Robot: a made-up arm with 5 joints. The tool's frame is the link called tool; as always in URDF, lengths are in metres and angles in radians.
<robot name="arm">
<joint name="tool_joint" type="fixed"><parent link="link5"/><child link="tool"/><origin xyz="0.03 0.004 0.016" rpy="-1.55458 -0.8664 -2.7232"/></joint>
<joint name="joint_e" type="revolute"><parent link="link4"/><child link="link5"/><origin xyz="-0.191 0.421 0.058"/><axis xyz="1 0 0"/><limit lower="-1.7" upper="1.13" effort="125" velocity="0.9"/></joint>
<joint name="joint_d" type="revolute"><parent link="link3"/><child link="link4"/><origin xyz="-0.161 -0.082 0.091"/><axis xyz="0.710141 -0.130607 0.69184"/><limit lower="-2.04" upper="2.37" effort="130" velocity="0.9"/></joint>
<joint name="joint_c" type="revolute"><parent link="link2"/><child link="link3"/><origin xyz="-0.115 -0.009 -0.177"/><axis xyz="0 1 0"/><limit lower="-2.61" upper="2.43" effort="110" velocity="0.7"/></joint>
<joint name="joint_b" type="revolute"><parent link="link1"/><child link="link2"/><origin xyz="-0.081 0.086 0.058"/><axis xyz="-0.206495 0.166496 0.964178"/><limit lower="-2.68" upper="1.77" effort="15" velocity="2.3"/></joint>
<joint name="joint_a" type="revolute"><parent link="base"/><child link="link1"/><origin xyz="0.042 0.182 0.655"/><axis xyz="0.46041 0.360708 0.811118"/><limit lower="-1.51" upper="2.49" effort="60" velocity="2.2"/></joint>
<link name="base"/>
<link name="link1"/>
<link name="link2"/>
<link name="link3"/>
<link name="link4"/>
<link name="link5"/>
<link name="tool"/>
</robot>
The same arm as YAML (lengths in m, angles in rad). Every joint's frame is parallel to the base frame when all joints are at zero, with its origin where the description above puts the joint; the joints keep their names.
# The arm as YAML. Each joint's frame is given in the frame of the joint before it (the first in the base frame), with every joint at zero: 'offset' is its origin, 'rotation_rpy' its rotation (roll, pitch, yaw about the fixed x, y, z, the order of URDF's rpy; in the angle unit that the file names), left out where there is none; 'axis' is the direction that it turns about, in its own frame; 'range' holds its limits. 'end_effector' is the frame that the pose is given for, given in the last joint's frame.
length_unit: m
angle_unit: rad
chain:
  - id: joint_a
    offset: [0.042, 0.182, 0.655]
    axis: [0.46041, 0.360708, 0.811118]
    range: [-1.51, 2.49]
  - id: joint_b
    offset: [-0.081, 0.086, 0.058]
    axis: [-0.206495, 0.166496, 0.964178]
    range: [-2.68, 1.77]
  - id: joint_c
    offset: [-0.115, -0.009, -0.177]
    axis: "+y"
    range: [-2.61, 2.43]
  - id: joint_d
    offset: [-0.161, -0.082, 0.091]
    axis: [0.710141, -0.130607, 0.69184]
    range: [-2.04, 2.37]
  - id: joint_e
    offset: [-0.191, 0.421, 0.058]
    axis: "+x"
    range: [-1.7, 1.13]
end_effector:
  offset: [0.03, 0.004, 0.016]
  rotation_rpy: [-1.5546, -0.8664, -2.7232]

